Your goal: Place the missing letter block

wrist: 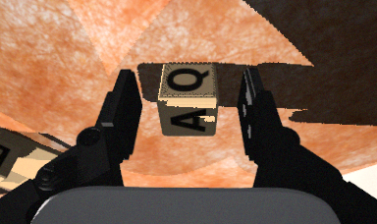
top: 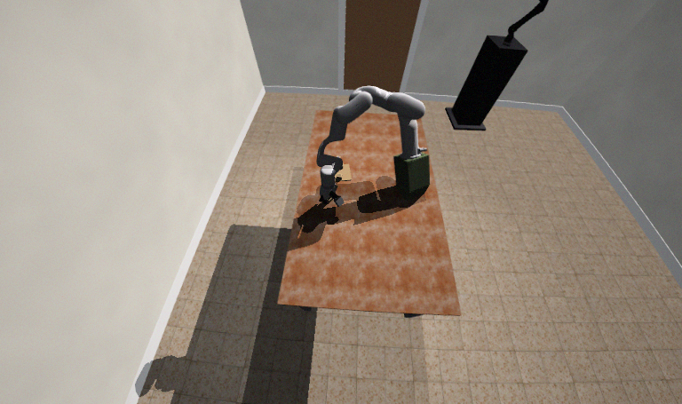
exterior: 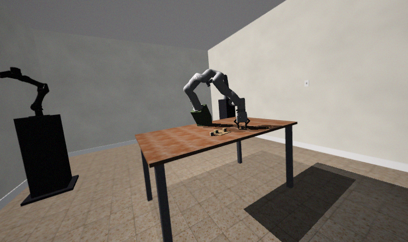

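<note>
Right now my hand is 7 cm past the tan mat, 22 cm to the left of it and 2 cm above it. Also, from my hand: D block: 6 cm behind, 17 cm to the right.
</note>
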